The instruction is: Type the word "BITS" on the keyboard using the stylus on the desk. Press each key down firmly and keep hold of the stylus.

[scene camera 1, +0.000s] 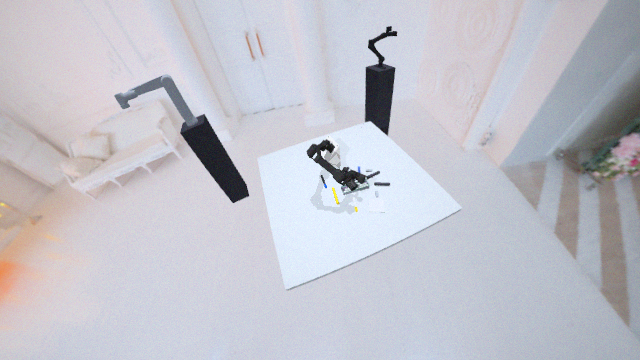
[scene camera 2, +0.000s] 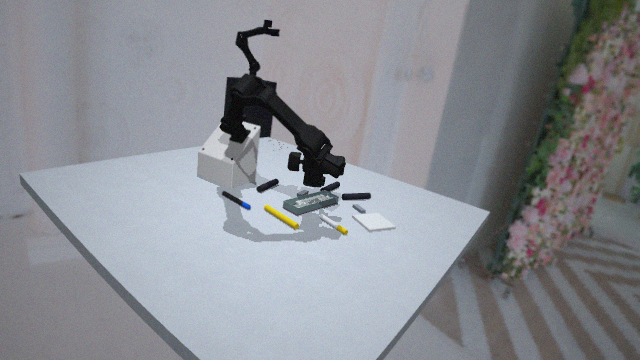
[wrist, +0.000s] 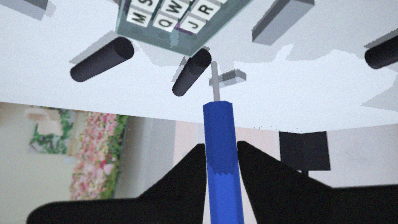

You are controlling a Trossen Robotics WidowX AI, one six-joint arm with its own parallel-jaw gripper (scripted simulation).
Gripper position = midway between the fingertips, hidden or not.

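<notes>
The gripper point(scene camera 2: 318, 170) is in sight, and the wrist view has a sight of the gripper point(wrist: 221, 149) as well.
</notes>
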